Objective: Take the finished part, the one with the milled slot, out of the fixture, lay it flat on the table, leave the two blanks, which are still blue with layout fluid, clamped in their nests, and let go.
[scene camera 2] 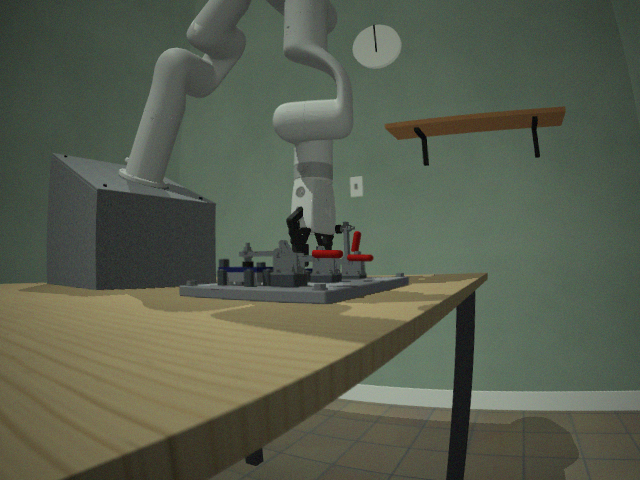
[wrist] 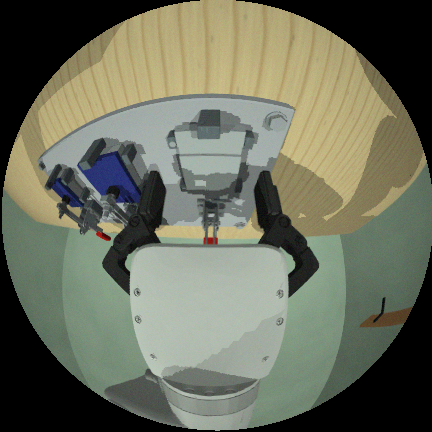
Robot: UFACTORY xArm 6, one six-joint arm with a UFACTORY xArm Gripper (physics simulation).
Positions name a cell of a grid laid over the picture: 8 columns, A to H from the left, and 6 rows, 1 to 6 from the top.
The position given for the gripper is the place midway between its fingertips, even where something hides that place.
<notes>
In view: the gripper (wrist: D3), a finished part (wrist: D3), a blue blank (wrist: C3), a grey fixture plate (wrist: C2) and a toggle clamp (scene camera 2: E4).
The toggle clamp is seen too in the wrist view (wrist: E3).
</notes>
